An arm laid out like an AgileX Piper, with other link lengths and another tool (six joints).
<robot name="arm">
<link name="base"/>
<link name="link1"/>
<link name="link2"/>
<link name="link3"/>
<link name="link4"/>
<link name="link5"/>
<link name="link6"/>
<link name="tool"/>
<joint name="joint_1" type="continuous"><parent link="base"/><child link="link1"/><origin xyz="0.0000 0.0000 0.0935"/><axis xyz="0 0 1"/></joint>
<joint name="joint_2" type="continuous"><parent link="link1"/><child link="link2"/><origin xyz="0.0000 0.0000 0.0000" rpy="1.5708 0.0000 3.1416"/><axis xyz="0 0 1"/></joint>
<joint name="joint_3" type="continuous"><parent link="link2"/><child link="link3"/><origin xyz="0.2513 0.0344 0.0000" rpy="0.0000 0.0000 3.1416"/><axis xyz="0 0 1"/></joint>
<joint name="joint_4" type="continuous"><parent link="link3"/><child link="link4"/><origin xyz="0.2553 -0.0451 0.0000" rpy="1.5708 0.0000 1.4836"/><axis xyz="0 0 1"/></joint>
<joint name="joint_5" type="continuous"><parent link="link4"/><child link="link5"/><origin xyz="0.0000 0.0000 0.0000" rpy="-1.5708 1.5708 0.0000"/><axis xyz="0 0 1"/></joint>
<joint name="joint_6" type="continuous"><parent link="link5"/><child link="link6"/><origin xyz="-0.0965 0.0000 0.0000" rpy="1.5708 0.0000 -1.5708"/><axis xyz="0 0 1"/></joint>
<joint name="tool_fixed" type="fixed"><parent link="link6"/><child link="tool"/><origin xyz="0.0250 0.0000 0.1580" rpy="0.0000 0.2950 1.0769"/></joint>
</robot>
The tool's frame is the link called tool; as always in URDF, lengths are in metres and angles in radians. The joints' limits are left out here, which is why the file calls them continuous.
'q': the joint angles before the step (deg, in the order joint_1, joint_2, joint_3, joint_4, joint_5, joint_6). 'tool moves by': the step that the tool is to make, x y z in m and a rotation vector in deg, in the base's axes. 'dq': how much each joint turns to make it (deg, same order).
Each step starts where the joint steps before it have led.
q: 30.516 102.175 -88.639 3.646 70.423 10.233
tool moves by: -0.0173 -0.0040 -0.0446 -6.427 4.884 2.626
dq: 2.937 5.324 2.212 -3.054 -0.021 0.965
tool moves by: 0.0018 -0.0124 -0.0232 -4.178 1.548 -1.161
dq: 0.007 3.679 0.121 -2.832 -0.176 2.045
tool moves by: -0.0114 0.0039 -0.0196 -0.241 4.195 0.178
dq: 0.044 3.383 -0.139 2.239 0.371 -0.962
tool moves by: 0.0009 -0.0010 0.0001 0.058 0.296 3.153
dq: 0.003 0.316 -0.474 0.001 0.373 -3.158
